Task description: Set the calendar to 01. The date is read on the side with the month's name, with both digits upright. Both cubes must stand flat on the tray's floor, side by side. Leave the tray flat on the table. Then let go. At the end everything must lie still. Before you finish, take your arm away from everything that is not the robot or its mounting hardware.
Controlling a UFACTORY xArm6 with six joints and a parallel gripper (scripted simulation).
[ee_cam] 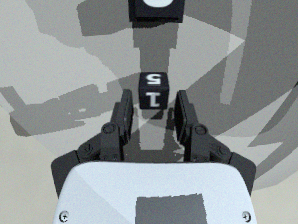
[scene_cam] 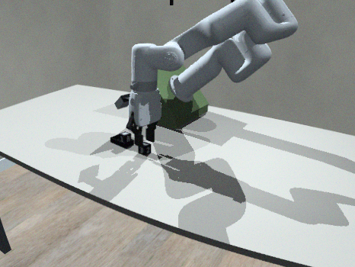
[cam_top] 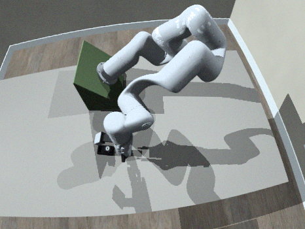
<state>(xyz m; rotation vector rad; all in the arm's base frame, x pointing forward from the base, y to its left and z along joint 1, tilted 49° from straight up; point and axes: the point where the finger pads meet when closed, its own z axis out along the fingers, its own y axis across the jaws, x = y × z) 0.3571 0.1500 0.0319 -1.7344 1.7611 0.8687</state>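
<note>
Now: hand 90 mm to the left of the black cube and 30 mm above it. Round my hand: black tray: 110 mm to the right, 40 mm below, 10 mm behind.
</note>
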